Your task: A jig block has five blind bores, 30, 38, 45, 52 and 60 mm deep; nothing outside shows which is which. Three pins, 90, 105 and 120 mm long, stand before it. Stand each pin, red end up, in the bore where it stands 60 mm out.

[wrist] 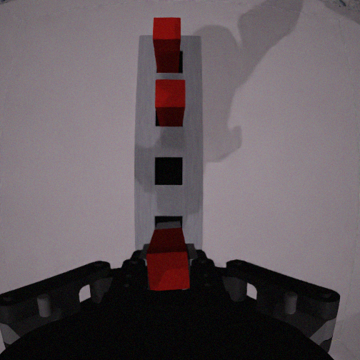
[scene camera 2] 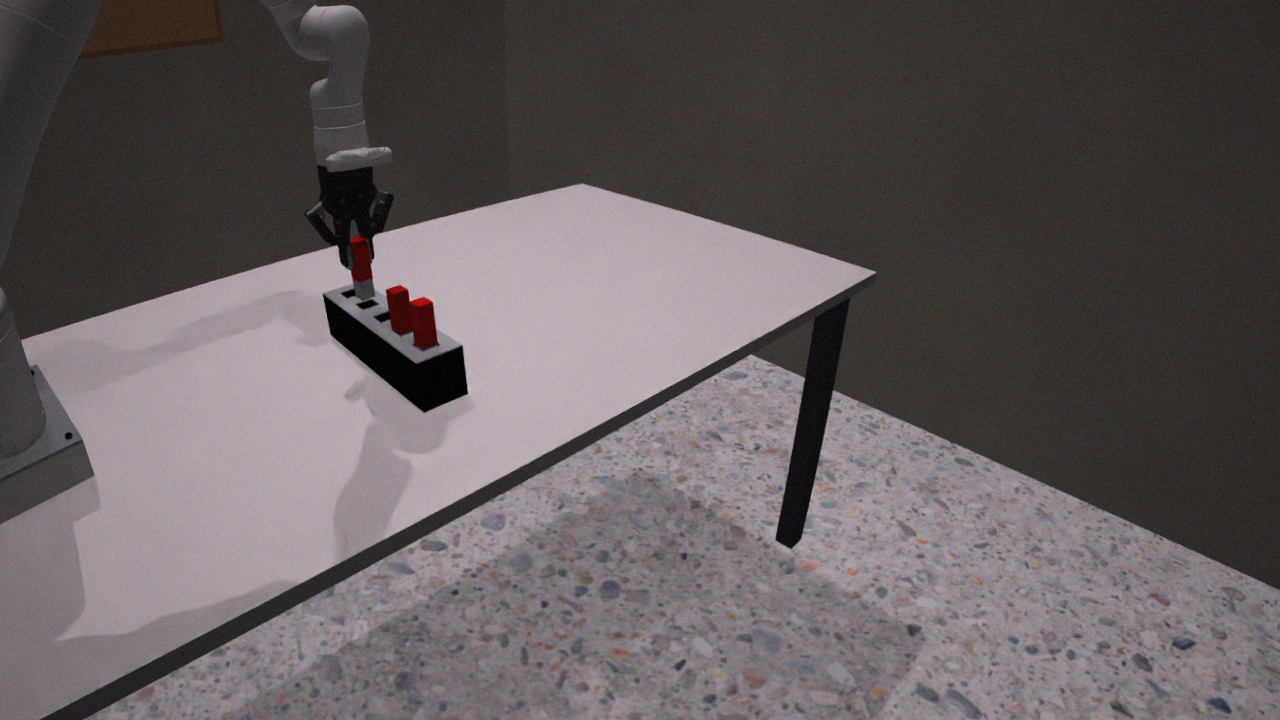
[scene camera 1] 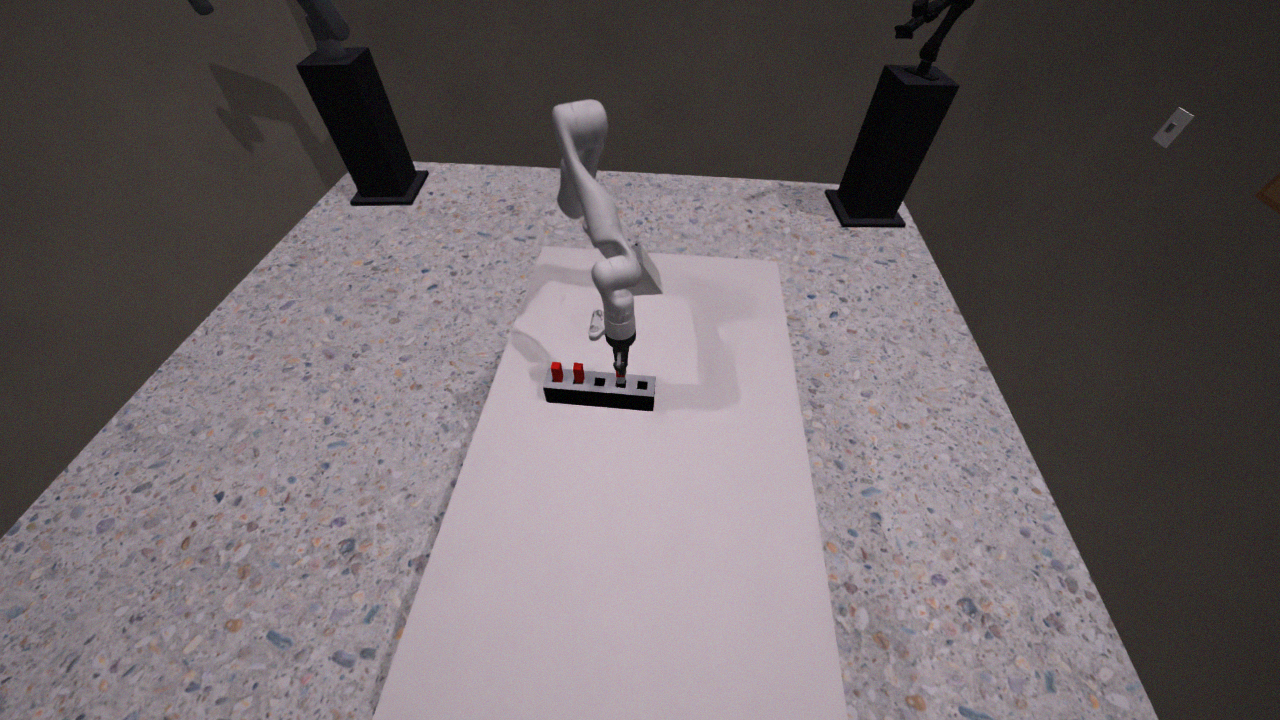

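Pixels of known places: gripper, fingertip midpoint: (scene camera 2: 358, 265) (scene camera 1: 622, 369); arm's base, origin of the base link: (scene camera 2: 3, 424).
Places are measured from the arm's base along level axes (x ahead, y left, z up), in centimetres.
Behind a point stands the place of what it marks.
Observation:
The jig block (scene camera 1: 586, 396) @(x 52.5, y -10.7, z -5.7 cm) (scene camera 2: 380, 356) @(x 45.5, y -10.7, z -6.5 cm) (wrist: 144, 125) is black with a grey top and a row of five square bores. One red pin (scene camera 1: 556, 372) @(x 49.4, y -18.5, z 1.5 cm) (scene camera 2: 424, 323) @(x 47.7, y -19.6, z 0.5 cm) (wrist: 167, 30) stands upright in the end bore, left in scene camera 1. A second red pin (scene camera 1: 578, 373) @(x 49.7, y -12.4, z 1.4 cm) (scene camera 2: 399, 310) @(x 47.9, y -13.7, z 0.6 cm) (wrist: 170, 94) stands in the bore beside it. My gripper (scene camera 1: 621, 369) @(x 50.0, y -0.3, z 3.2 cm) (scene camera 2: 359, 257) @(x 50.0, y -0.3, z 3.2 cm) (wrist: 168, 256) is shut on a third pin (scene camera 2: 360, 271) @(x 49.3, y -2.0, z 2.9 cm) (wrist: 168, 270), upright, red end up, grey end down. Its lower end appears just above the fourth bore, partly hiding it. The third bore (scene camera 1: 599, 382) (wrist: 168, 171) and fifth bore (scene camera 1: 641, 385) @(x 49.3, y 4.8, z -5.1 cm) are empty.
The block stands on a white table (scene camera 1: 617, 555) @(x 94.1, y -1.6, z -10.5 cm) (scene camera 2: 608, 268) @(x 99.1, y -7.7, z -10.4 cm). The arm's base (scene camera 2: 44, 465) @(x 2.0, y -4.9, z -4.4 cm) is at the left in scene camera 2. Two dark pedestals (scene camera 1: 358, 125) (scene camera 1: 897, 143) with other arms stand on the floor beyond the table.

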